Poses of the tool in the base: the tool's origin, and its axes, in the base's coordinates. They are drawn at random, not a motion.
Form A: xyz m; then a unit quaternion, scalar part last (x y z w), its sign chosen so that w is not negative.
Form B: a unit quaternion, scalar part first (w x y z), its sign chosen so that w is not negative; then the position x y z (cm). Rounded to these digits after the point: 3 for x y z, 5 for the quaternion.
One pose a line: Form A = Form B
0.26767, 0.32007, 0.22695, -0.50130, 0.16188, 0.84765, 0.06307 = 0.06307, -0.50130, 0.16188, 0.84765, 26.767, 32.007, 22.695
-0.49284, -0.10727, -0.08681, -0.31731, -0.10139, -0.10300, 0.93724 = 0.93724, -0.31731, -0.10139, -0.10300, -49.284, -10.727, -8.681
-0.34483, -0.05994, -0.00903, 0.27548, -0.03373, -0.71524, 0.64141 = 0.64141, 0.27548, -0.03373, -0.71524, -34.483, -5.994, -0.903
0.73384, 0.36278, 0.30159, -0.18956, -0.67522, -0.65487, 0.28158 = 0.28158, -0.18956, -0.67522, -0.65487, 73.384, 36.278, 30.159
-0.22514, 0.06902, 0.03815, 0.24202, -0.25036, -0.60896, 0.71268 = 0.71268, 0.24202, -0.25036, -0.60896, -22.514, 6.902, 3.815
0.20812, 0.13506, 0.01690, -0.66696, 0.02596, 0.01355, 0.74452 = 0.74452, -0.66696, 0.02596, 0.01355, 20.812, 13.506, 1.690
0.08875, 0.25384, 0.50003, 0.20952, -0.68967, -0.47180, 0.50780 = 0.50780, 0.20952, -0.68967, -0.47180, 8.875, 25.384, 50.003
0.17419, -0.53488, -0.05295, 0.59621, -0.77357, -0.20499, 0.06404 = 0.06404, 0.59621, -0.77357, -0.20499, 17.419, -53.488, -5.295
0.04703, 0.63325, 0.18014, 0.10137, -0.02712, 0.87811, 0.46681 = 0.46681, 0.10137, -0.02712, 0.87811, 4.703, 63.325, 18.014
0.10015, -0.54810, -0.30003, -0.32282, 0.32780, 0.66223, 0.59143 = 0.59143, -0.32282, 0.32780, 0.66223, 10.015, -54.810, -30.003
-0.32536, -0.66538, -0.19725, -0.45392, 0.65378, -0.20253, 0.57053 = 0.57053, -0.45392, 0.65378, -0.20253, -32.536, -66.538, -19.725
